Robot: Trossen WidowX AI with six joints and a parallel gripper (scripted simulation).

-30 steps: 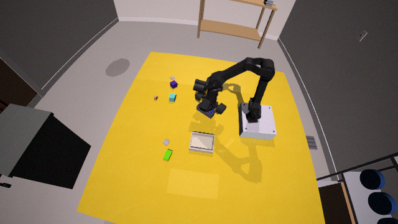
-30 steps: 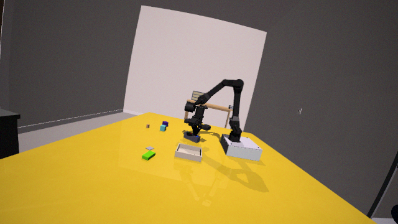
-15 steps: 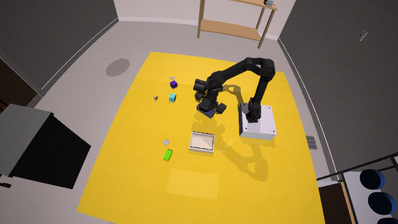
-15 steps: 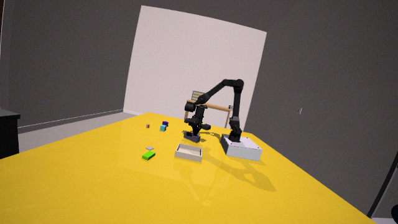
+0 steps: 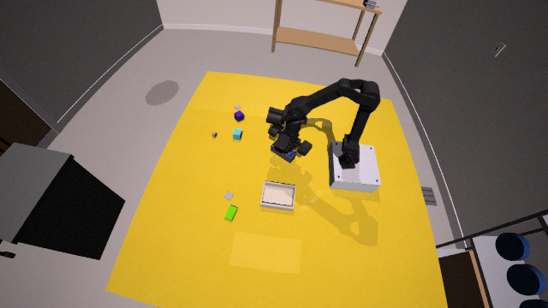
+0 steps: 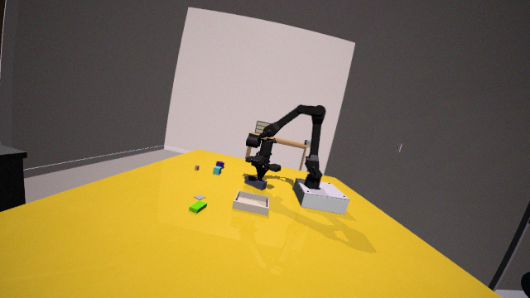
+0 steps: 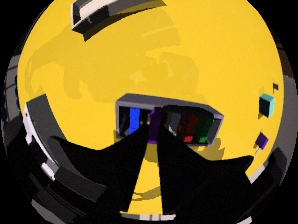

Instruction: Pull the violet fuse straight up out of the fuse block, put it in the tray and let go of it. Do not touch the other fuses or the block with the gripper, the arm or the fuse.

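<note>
The blue fuse is 1 cm behind my gripper tip, 1 cm to the left of it and 2 cm below it. From my gripper tip the other things lie so: violet fuse (1 cm below); then white tray (6 cm ahead, 20 cm to the left, 4 cm below); then red fuse (3 cm ahead, 2 cm to the right, 2 cm below).
</note>
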